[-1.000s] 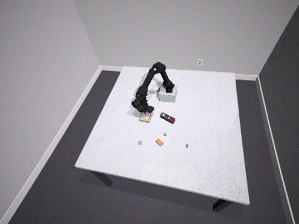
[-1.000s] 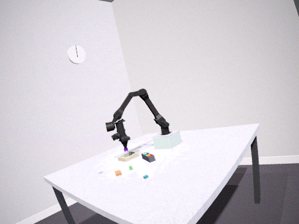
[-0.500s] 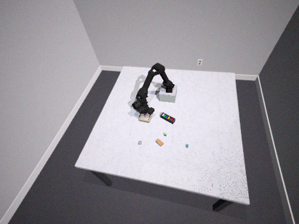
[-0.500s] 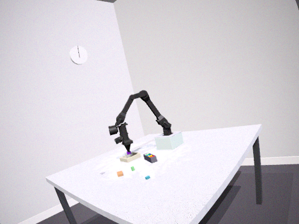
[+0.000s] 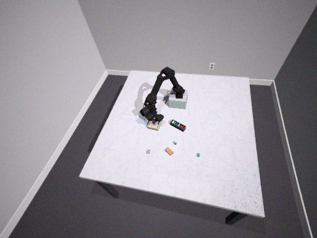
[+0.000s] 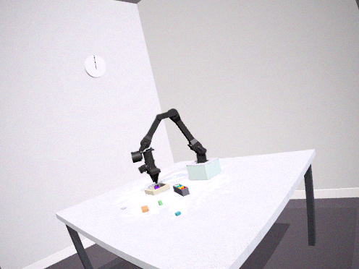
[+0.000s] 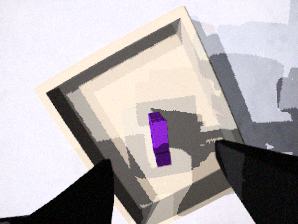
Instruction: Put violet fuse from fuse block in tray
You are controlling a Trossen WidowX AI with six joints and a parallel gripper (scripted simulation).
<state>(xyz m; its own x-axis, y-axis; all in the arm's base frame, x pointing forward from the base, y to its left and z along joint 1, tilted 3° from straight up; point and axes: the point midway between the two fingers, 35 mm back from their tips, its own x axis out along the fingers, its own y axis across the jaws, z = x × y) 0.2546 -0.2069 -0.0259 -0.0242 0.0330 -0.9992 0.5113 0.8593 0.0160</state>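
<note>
Right now the violet fuse is 30 mm below my gripper tip. From my gripper tip the other things lie so: cream tray: 50 mm below; green piece: 200 mm to the left, 190 mm ahead, 40 mm below; grey piece: 280 mm ahead, 60 mm below, 20 mm to the right.
</note>
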